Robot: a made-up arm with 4 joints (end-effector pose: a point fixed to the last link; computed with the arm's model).
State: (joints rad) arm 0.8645 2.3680 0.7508 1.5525
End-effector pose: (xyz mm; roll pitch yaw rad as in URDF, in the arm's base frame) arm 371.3 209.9 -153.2 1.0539 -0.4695 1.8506
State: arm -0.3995 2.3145 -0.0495 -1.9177
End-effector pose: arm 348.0 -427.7 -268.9 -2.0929 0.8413 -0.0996
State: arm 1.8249 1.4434 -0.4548 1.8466
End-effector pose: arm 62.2 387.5 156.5 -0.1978 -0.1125 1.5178
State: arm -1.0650 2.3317 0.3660 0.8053
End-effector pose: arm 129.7 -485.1 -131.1 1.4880 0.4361 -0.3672
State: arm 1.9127 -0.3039 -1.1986 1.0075
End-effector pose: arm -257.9 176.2 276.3 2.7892 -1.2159 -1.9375
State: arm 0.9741 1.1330 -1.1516 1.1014
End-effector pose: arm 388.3 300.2 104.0 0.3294 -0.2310 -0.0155
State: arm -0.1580 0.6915 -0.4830 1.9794
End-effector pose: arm 462.2 -94.5 -8.0 -1.3174 -0.0041 -0.4456
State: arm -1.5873 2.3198 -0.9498 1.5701
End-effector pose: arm -131.9 -525.3 -126.9 -0.2730 0.4603 -2.3661
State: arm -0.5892 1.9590 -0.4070 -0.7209
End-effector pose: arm 357.8 -463.1 -98.1 2.1456 0.5901 -0.9989
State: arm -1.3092 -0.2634 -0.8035 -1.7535
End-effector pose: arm 413.6 -205.0 -70.2 0.7791 -0.7425 -0.3220
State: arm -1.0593 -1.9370 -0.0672 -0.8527
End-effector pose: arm 235.7 -240.6 -484.8 -1.2266 0.3162 -0.2261
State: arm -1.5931 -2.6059 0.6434 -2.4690
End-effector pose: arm -35.9 -415.2 -412.6 -0.4951 -0.1834 -0.8137
